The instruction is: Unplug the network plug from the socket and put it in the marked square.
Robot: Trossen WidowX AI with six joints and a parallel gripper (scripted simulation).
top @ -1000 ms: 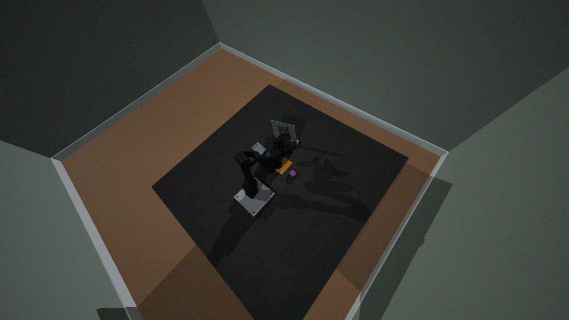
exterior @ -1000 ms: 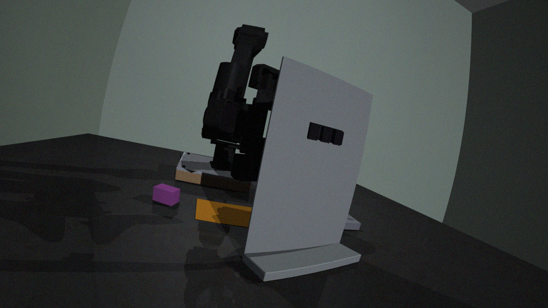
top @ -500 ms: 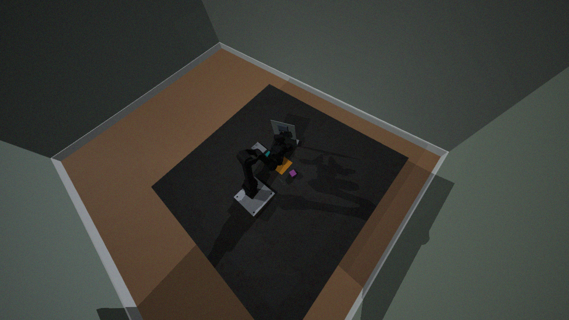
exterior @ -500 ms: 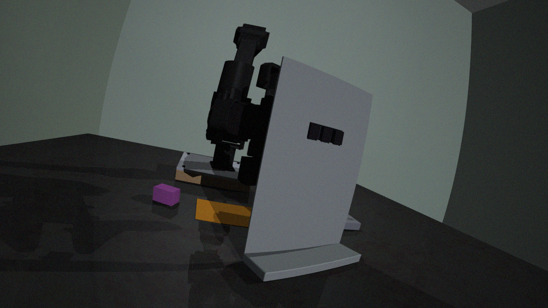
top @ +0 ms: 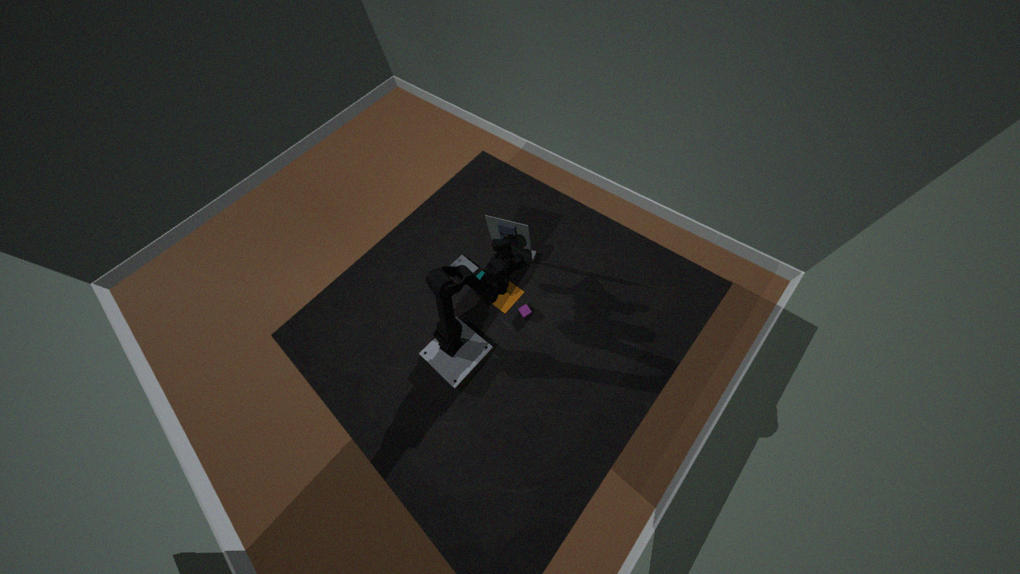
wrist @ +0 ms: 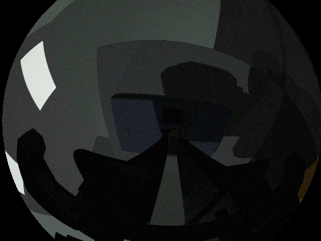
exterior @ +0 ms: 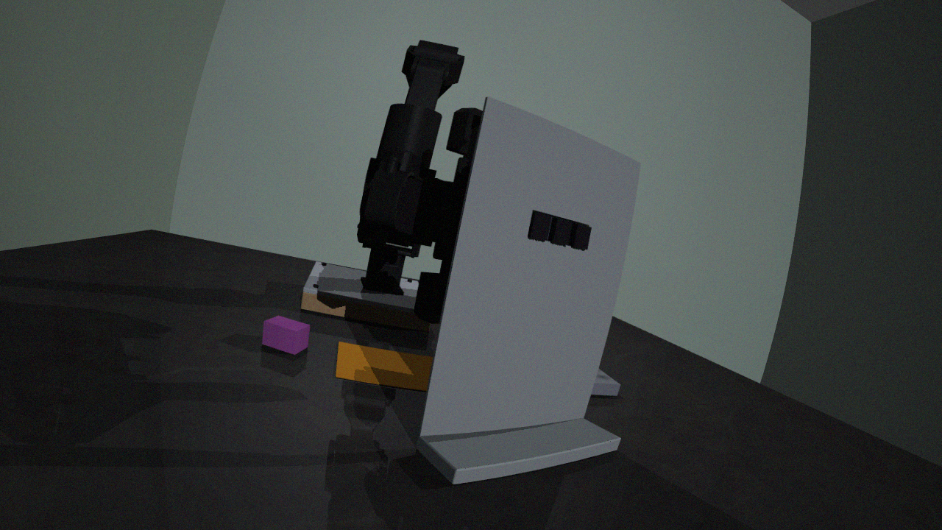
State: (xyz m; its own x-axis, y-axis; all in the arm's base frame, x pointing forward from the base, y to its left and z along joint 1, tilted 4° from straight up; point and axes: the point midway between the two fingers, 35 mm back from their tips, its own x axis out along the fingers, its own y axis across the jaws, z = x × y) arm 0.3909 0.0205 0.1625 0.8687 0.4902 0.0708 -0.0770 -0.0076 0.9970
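My gripper tip is now 170 mm above the orange marked square, 150 mm past it and 60 mm to the left of it. Also, from my gripper tip: upright panel 60 mm below, 20 mm ahead; flat grey tile 160 mm below, 150 mm to the left, 140 mm behind.
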